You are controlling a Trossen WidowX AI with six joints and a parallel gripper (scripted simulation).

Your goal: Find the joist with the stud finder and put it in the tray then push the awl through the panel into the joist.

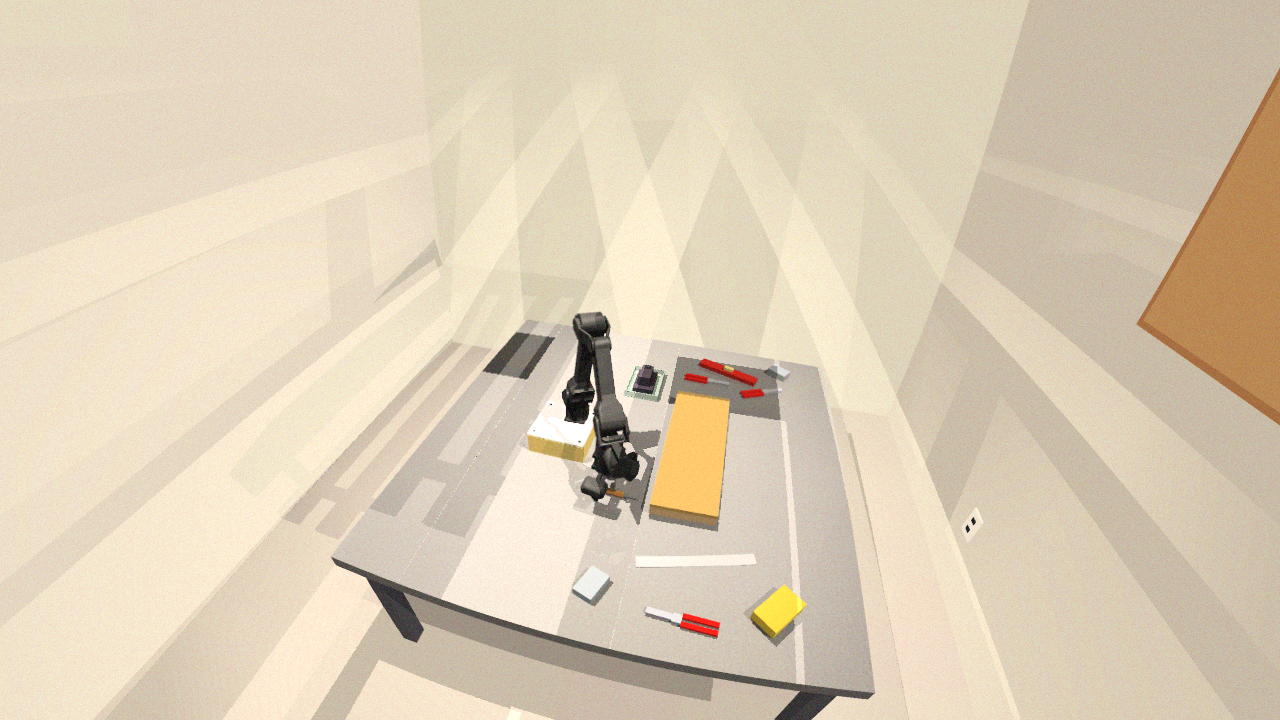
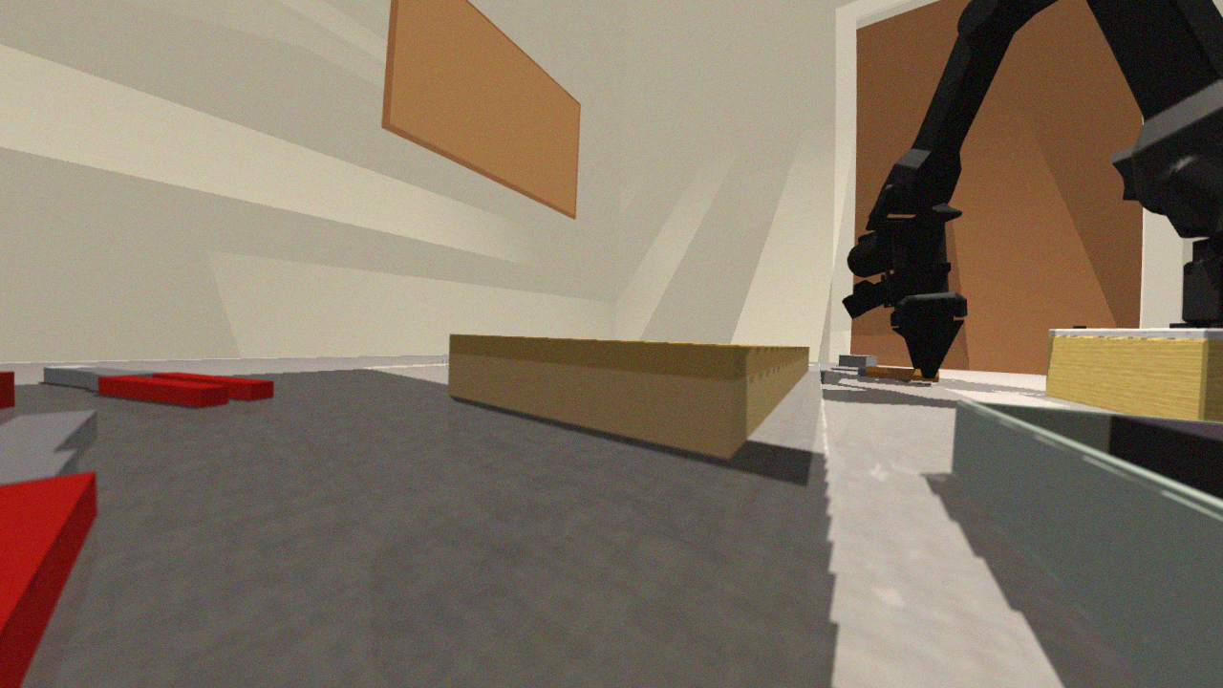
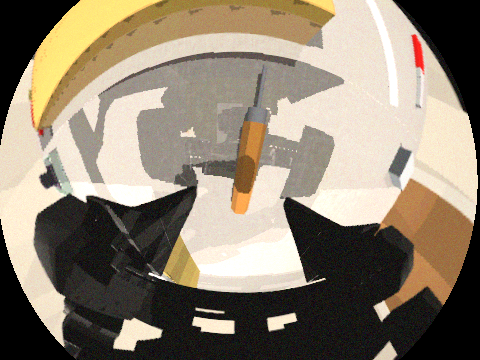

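Right now the awl is 6 cm ahead of my gripper tip and 1 cm to the right of it. Round my gripper tip: white strip 27 cm ahead, 18 cm to the right, 1 cm below; pale green tray 5 cm ahead, 52 cm to the left, 1 cm above; stud finder 5 cm ahead, 54 cm to the left, 4 cm above.
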